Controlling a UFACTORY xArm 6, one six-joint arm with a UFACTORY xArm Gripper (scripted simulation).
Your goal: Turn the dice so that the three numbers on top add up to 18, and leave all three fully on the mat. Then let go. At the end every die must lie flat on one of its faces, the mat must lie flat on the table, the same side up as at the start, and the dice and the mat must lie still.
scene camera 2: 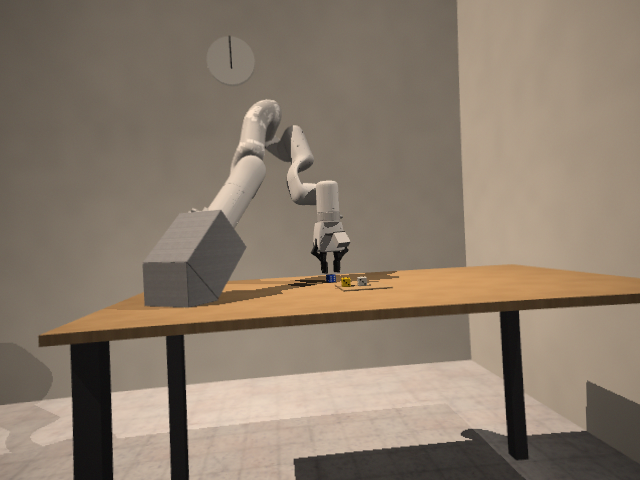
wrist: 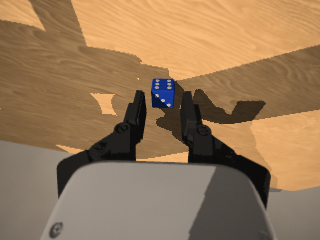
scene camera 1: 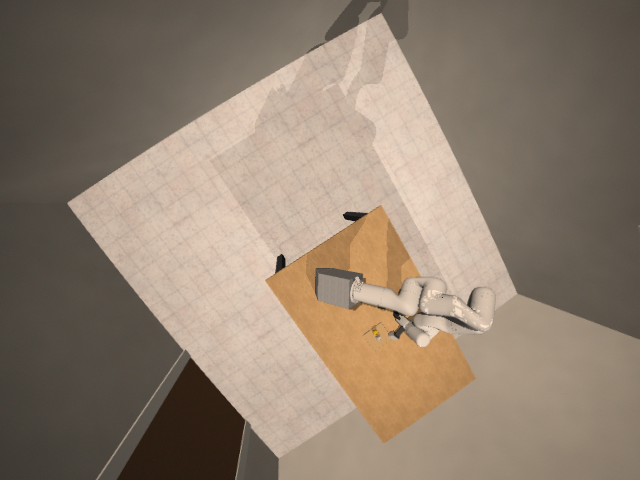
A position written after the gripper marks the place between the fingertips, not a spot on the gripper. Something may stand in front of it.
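Observation:
The gripper (scene camera 2: 330,272) is visible, also in the wrist view, as the gripper (wrist: 163,101).

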